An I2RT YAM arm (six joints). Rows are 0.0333 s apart.
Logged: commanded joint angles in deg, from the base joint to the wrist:
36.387 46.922 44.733 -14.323 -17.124 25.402
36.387 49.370 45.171 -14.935 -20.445 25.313
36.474 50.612 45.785 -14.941 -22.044 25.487
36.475 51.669 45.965 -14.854 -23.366 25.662
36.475 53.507 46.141 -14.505 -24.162 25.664
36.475 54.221 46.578 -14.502 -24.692 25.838
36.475 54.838 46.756 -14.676 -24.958 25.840
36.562 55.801 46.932 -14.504 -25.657 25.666
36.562 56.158 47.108 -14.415 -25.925 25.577
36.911 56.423 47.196 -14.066 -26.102 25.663
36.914 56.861 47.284 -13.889 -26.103 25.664
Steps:
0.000 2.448 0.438 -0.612 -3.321 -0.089
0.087 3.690 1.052 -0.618 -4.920 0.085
0.088 4.747 1.232 -0.531 -6.242 0.260
0.088 6.585 1.408 -0.182 -7.038 0.262
0.088 7.299 1.845 -0.179 -7.568 0.436
0.088 7.916 2.023 -0.353 -7.834 0.438
0.175 8.879 2.199 -0.181 -8.533 0.264
0.175 9.236 2.375 -0.092 -8.801 0.175
0.524 9.501 2.463 0.257 -8.978 0.261
0.527 9.939 2.551 0.434 -8.979 0.262

